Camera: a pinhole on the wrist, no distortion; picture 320 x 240 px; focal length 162.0 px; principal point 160.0 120.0 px. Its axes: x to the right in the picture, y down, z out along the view. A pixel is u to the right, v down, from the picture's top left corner.
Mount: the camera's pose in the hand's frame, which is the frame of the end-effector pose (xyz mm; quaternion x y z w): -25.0 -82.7 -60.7 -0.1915 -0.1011 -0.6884 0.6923
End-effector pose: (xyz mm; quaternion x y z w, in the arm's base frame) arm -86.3 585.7 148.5 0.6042 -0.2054 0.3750 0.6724
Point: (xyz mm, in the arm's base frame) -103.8 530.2 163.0
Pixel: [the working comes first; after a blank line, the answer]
In the camera's frame: -50.7 -6.4 147.4

104 113
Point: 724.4 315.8 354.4
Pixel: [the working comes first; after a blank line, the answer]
In the camera's frame: 578.3 560.1 375.6

outside the picture
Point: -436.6 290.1 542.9
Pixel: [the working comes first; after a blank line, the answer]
In the camera's frame: -412.4 -43.3 572.3

43 108
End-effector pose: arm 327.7 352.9 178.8 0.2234 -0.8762 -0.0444 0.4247
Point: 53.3 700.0 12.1
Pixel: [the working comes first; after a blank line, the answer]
In the camera's frame: -274.9 -147.8 474.2

66 70
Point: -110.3 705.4 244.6
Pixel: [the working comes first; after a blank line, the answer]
In the camera's frame: -390.5 104.8 535.1

42 152
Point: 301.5 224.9 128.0
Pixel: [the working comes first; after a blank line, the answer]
In the camera's frame: 86.4 41.5 107.8

290 182
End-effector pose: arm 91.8 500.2 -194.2 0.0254 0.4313 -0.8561 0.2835
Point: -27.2 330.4 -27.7
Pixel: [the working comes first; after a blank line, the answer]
In the camera's frame: 130.8 120.7 255.3

243 197
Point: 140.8 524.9 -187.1
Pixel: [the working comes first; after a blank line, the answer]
In the camera's frame: -61.3 -38.3 84.2

42 46
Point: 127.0 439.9 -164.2
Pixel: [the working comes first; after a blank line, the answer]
In the camera's frame: -44.1 -4.2 164.7

117 116
